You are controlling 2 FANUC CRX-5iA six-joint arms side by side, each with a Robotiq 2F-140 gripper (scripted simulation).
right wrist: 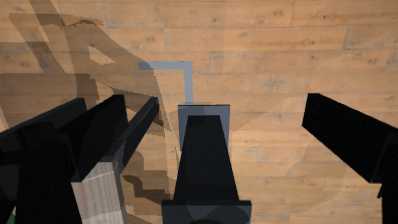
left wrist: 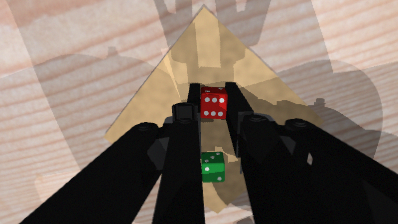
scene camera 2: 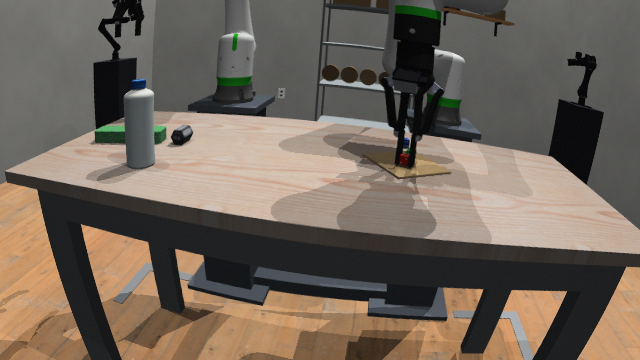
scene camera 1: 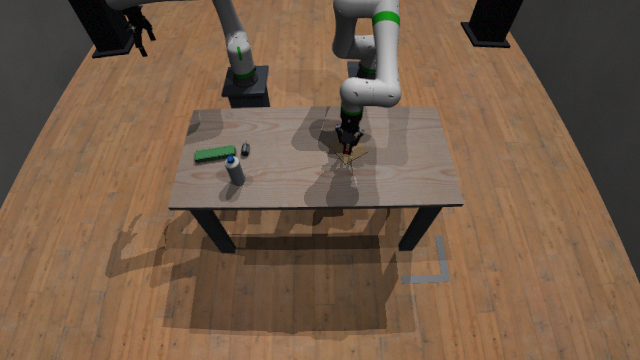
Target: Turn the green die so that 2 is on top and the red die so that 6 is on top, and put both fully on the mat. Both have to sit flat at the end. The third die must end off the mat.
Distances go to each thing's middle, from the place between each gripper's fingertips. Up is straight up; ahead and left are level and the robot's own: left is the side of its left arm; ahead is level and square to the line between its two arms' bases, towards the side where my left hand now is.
My left hand is 20 mm above the red die (left wrist: 213, 101). Also, from my left hand: bottle (scene camera 2: 139, 102): 120 mm ahead, 520 mm to the right, 40 mm above; then tan mat (scene camera 2: 422, 167): 30 mm behind, 10 mm to the left, 40 mm below.
Right now my right hand is 720 mm short of the bottle, 520 mm to the right of it and 190 mm above it. Round my right hand: tan mat (1050 mm to the left, 570 mm ahead, 270 mm below); then red die (1040 mm to the left, 600 mm ahead, 250 mm below).
